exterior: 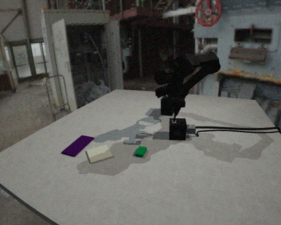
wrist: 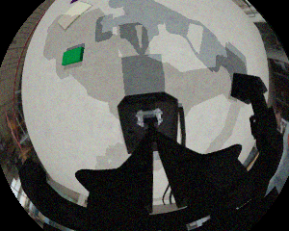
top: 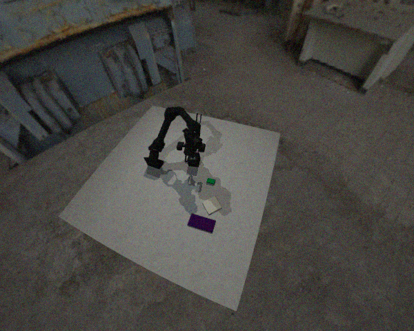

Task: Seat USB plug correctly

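The USB plug is 2 cm below my gripper tip. From my gripper tip the other things lie so: green block (19 cm ahead, 10 cm below, 8 cm to the right); cream tile (27 cm ahead, 23 cm to the right, 10 cm below); pale socket (4 cm below, 1 cm to the right).
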